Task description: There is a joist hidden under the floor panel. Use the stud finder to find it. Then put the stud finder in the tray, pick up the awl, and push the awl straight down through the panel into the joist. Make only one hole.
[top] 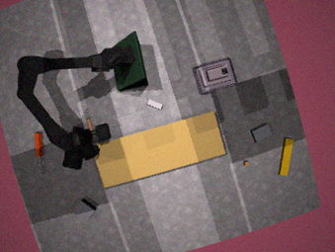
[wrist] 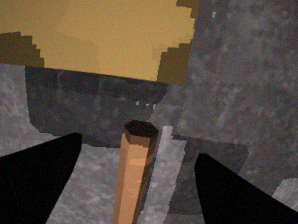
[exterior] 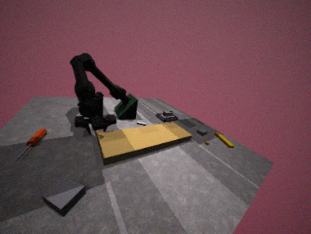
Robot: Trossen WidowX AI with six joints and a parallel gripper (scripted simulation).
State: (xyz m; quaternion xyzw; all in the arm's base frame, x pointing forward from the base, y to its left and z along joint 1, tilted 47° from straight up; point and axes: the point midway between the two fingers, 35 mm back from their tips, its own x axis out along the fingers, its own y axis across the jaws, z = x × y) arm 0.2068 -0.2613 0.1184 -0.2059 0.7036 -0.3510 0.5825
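Right now my gripper tip is 6 cm past the orange awl and 1 cm to the right of it. The rest, counted from my gripper tip: tray: 4 cm behind, 57 cm to the left, 1 cm above; orange-handled screwdriver: 2 cm ahead, 26 cm to the right, 1 cm above; white piece: 2 cm behind, 29 cm to the left.
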